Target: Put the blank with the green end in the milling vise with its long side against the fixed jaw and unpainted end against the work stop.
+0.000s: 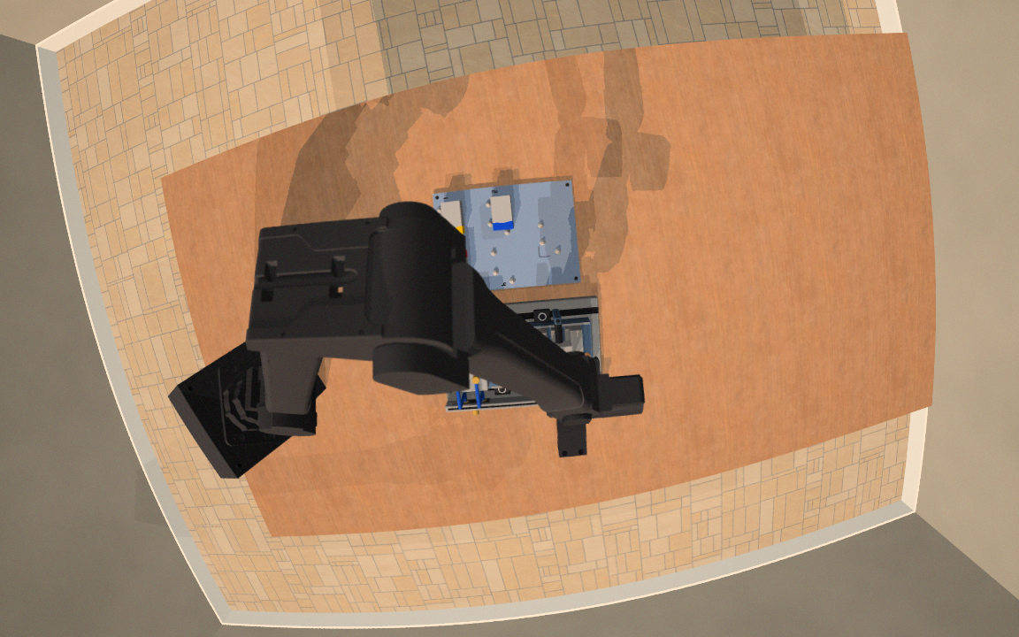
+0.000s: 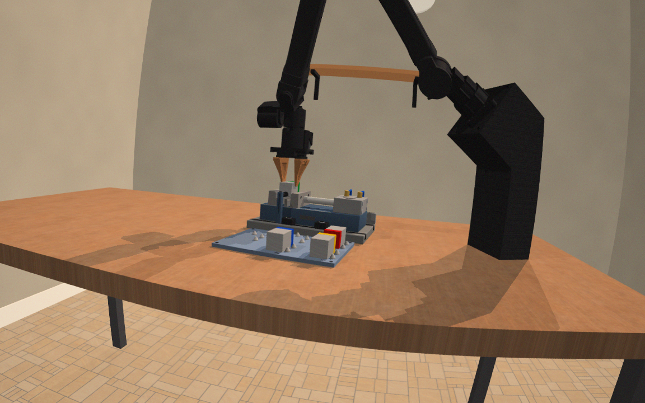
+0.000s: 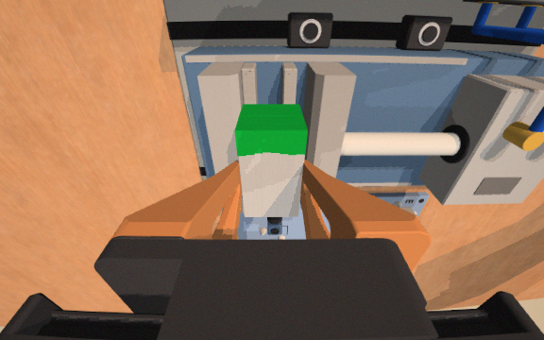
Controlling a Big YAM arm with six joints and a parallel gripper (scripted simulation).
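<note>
Right now my hand is 2 cm above the green-ended blank. The rest, counted from my hand: moving jaw: 3 cm behind, 1 cm to the right, 4 cm below; then pale rod: 8 cm behind, 3 cm to the right, 4 cm below; then fixed jaw: 3 cm ahead, 1 cm to the left, 4 cm below.
</note>
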